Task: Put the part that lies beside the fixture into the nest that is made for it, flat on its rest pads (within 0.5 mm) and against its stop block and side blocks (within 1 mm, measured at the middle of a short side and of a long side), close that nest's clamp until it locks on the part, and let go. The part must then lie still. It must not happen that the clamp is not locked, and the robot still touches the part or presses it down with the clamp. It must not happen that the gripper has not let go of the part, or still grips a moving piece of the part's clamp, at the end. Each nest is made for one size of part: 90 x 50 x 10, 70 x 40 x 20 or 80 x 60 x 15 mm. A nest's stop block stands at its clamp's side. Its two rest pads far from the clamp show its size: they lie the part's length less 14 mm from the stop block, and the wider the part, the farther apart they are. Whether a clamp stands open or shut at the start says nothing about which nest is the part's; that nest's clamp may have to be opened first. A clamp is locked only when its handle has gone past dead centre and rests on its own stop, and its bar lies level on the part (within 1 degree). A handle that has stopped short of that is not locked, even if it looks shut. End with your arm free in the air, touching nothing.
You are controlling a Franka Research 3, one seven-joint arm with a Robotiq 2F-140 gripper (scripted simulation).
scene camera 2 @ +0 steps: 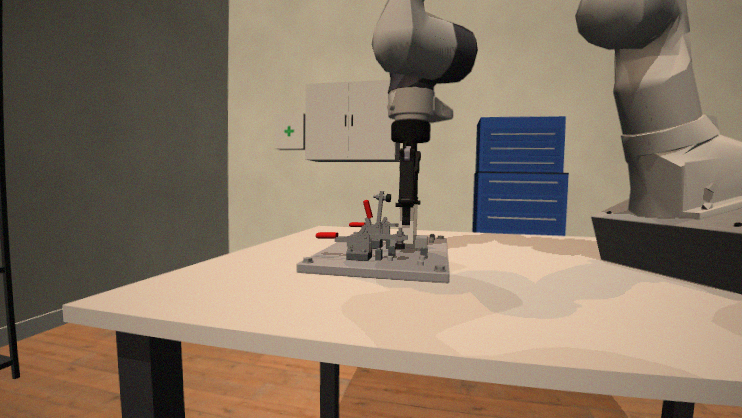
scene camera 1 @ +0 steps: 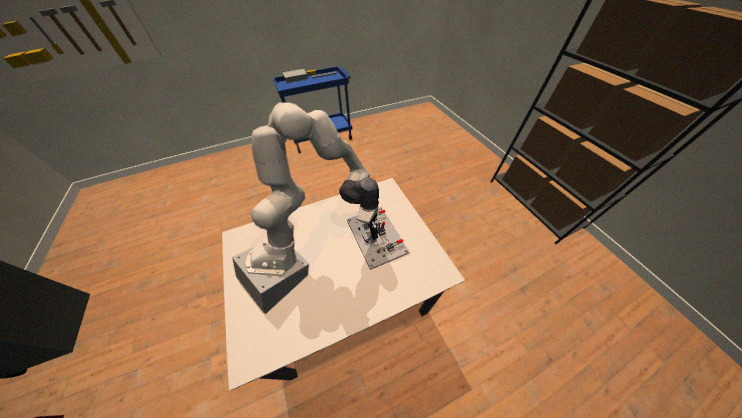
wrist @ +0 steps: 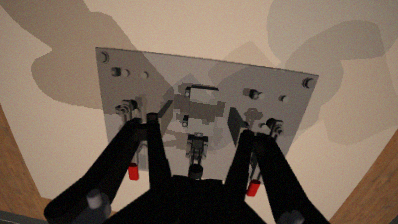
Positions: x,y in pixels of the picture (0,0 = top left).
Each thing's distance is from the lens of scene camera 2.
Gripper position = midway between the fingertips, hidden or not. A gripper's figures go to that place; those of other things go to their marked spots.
my gripper (scene camera 2: 408,239): 69 cm
grey fixture plate (scene camera 2: 332,260): 58 cm
